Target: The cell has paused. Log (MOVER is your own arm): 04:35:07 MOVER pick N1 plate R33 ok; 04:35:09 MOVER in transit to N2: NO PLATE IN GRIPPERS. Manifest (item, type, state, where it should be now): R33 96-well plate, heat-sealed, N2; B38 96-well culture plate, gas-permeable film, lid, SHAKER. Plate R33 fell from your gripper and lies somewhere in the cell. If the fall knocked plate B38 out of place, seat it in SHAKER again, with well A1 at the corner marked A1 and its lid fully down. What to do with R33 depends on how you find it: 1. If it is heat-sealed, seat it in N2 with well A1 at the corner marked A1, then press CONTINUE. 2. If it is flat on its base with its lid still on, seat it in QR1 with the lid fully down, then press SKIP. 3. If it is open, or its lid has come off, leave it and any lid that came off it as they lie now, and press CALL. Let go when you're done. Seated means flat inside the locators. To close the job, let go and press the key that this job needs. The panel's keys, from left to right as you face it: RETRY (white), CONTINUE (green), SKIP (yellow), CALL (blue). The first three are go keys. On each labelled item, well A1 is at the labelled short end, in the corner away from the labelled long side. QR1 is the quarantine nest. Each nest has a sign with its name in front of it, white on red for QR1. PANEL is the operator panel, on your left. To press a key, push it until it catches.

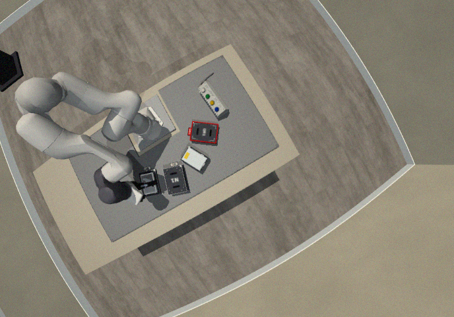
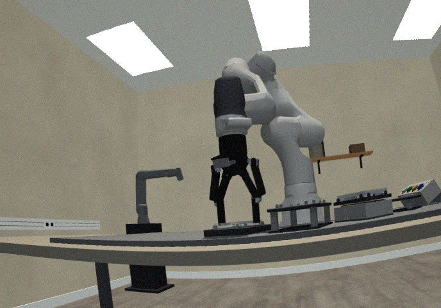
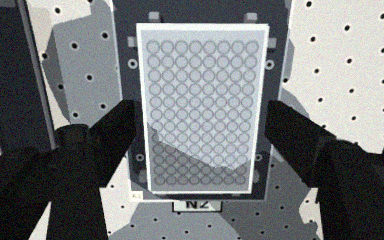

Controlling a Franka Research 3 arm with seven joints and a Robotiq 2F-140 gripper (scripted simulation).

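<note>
The flat white plate is 2 cm below my hand. From my hand the other things lie so: QR1 nest: 12 cm behind, 46 cm to the left, 1 cm below.
</note>
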